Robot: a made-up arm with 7 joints. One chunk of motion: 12 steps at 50 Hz.
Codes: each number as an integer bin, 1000 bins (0 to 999) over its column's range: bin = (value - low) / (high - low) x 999, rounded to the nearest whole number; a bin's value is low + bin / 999 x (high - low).
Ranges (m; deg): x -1.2..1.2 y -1.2..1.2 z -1.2..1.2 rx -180..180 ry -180..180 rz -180..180
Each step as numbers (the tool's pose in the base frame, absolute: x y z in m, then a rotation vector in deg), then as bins.
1 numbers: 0.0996 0.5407 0.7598 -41.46 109.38 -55.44
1 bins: 541 725 816 384 803 346
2 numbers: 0.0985 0.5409 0.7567 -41.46 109.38 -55.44
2 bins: 541 725 814 384 803 346
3 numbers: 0.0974 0.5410 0.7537 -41.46 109.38 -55.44
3 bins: 540 725 813 384 803 346
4 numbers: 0.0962 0.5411 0.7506 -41.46 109.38 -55.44
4 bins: 540 725 812 384 803 346
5 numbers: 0.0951 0.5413 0.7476 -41.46 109.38 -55.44
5 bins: 539 725 811 384 803 346
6 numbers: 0.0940 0.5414 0.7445 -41.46 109.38 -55.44
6 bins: 539 725 809 384 803 346
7 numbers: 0.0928 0.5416 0.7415 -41.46 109.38 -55.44
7 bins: 538 725 808 384 803 346
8 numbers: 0.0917 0.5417 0.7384 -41.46 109.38 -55.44
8 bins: 538 725 807 384 803 346
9 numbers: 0.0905 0.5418 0.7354 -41.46 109.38 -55.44
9 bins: 537 725 806 384 803 346
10 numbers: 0.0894 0.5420 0.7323 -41.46 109.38 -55.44
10 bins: 537 725 804 384 803 346
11 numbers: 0.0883 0.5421 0.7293 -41.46 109.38 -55.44
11 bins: 536 725 803 384 803 346
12 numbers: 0.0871 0.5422 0.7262 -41.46 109.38 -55.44
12 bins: 536 725 802 384 803 346
